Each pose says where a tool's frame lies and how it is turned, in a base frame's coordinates. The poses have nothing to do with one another.
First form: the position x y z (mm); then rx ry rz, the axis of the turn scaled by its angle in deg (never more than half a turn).
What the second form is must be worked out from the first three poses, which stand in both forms.
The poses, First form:
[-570 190 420 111.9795 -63.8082 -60.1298]
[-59 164 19 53.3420 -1.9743 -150.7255]
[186 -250 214 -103.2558 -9.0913 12.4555]
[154 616 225 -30.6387 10.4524 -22.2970]
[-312 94 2 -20.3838 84.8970 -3.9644]
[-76 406 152 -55.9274 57.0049 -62.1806]
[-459 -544 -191 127.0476 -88.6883 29.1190]
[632 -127 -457 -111.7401 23.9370 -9.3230]
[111 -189 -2 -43.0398 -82.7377 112.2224]
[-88 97 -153 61.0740 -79.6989 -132.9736]
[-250 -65 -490 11.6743 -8.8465 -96.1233]
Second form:
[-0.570 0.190 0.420 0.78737 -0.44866 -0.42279 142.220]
[-0.059 0.164 0.019 0.33360 -0.01235 -0.94263 159.898]
[0.186 -0.250 0.214 -0.98903 -0.08708 0.11930 104.401]
[0.154 0.616 0.225 -0.77945 0.26591 -0.56723 39.308]
[-0.312 0.094 0.002 -0.23322 0.97136 -0.04536 87.400]
[-0.076 0.406 0.152 -0.55258 0.56322 -0.61436 101.212]
[-0.459 -0.544 -0.191 0.80587 -0.56255 0.18470 157.653]
[0.632 -0.127 -0.457 -0.97458 0.20877 -0.08131 114.655]
[0.111 -0.189 -0.002 -0.29496 -0.56702 0.76908 145.917]
[-0.088 0.097 -0.153 0.36654 -0.47831 -0.79804 166.625]
[-0.250 -0.065 -0.490 0.12007 -0.09098 -0.98859 97.233]

